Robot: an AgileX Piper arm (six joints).
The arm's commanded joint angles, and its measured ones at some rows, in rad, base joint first. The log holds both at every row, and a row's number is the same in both.
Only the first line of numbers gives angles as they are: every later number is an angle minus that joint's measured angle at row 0.
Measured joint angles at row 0: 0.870 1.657 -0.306 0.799 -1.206 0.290
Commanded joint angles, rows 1 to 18: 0.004 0.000 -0.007 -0.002 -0.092 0.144; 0.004 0.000 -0.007 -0.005 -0.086 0.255; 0.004 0.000 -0.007 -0.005 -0.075 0.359; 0.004 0.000 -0.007 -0.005 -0.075 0.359; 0.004 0.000 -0.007 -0.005 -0.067 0.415; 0.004 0.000 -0.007 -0.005 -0.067 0.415; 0.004 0.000 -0.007 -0.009 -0.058 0.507; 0.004 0.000 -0.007 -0.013 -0.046 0.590; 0.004 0.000 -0.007 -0.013 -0.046 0.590; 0.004 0.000 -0.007 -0.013 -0.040 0.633; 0.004 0.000 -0.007 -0.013 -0.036 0.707; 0.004 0.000 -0.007 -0.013 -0.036 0.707; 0.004 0.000 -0.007 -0.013 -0.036 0.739; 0.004 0.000 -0.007 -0.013 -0.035 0.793; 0.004 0.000 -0.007 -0.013 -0.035 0.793; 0.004 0.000 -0.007 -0.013 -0.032 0.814; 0.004 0.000 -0.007 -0.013 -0.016 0.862; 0.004 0.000 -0.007 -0.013 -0.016 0.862
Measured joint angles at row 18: 0.000 0.000 -0.001 -0.002 0.000 0.790
